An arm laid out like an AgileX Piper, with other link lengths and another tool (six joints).
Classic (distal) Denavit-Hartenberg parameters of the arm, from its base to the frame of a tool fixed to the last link. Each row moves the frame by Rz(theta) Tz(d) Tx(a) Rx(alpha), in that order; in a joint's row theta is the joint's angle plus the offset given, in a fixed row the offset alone. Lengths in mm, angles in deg.
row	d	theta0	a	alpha
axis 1	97.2	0	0	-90
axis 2	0	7.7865	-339.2	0
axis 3	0	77.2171	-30.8	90
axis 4	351	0	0	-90
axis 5	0	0	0	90
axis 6	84.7	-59.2	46.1	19.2
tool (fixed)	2.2	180	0	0
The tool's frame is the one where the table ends.
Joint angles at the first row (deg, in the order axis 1, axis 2, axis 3, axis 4, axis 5, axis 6):
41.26, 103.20, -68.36, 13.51, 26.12, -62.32
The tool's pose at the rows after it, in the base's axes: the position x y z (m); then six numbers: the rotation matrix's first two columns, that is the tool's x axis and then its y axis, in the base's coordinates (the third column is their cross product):
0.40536, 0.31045, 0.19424, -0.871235, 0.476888, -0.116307, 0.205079, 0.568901, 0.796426
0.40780, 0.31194, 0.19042, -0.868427, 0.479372, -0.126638, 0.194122, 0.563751, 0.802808
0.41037, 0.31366, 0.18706, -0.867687, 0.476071, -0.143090, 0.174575, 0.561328, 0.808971
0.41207, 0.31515, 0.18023, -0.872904, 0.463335, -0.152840, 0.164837, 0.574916, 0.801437
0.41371, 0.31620, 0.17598, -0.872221, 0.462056, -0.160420, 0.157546, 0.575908, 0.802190
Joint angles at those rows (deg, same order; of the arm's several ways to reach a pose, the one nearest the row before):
41.26, 104.16, -68.59, 13.52, 25.81, -63.31
41.26, 104.81, -68.61, 13.52, 24.28, -63.54
41.26, 105.45, -68.61, 13.52, 22.60, -64.27
41.26, 106.32, -68.61, 13.23, 22.18, -65.05
41.26, 106.94, -68.61, 13.11, 21.24, -65.28

